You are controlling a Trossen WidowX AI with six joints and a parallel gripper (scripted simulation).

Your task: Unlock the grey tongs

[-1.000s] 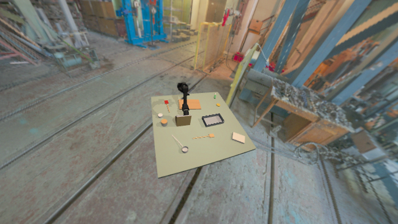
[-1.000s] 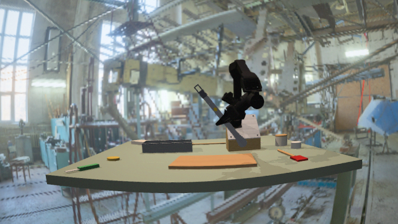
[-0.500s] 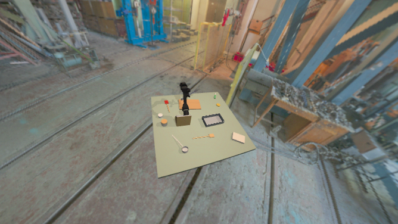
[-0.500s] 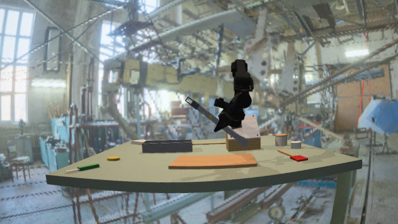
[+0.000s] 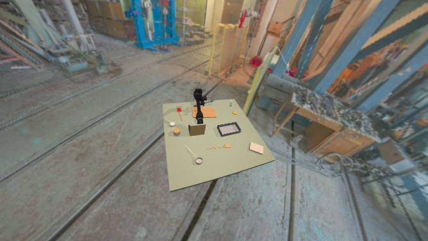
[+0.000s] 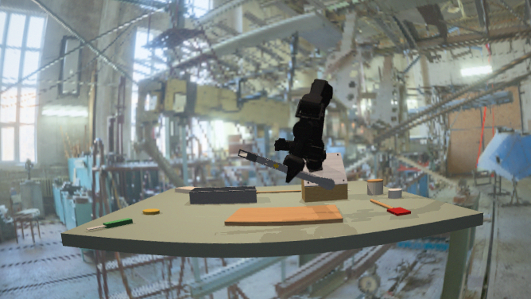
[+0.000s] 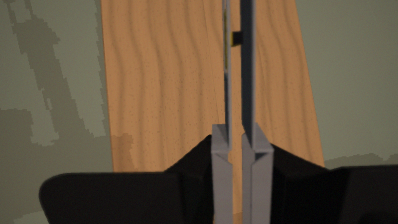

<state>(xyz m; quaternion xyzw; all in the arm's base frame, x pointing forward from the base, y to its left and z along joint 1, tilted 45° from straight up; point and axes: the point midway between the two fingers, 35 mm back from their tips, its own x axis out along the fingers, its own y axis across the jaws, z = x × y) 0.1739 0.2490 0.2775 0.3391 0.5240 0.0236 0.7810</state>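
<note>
My gripper tip is now 10 mm short of the wooden board, 20 mm to the left of it and 110 mm above it. Round my gripper tip: roasting tin 220 mm ahead, 460 mm to the right, 90 mm below; black lock piece 30 mm ahead, 50 mm above; red spatula 360 mm behind, 50 mm to the left, 120 mm below.
</note>
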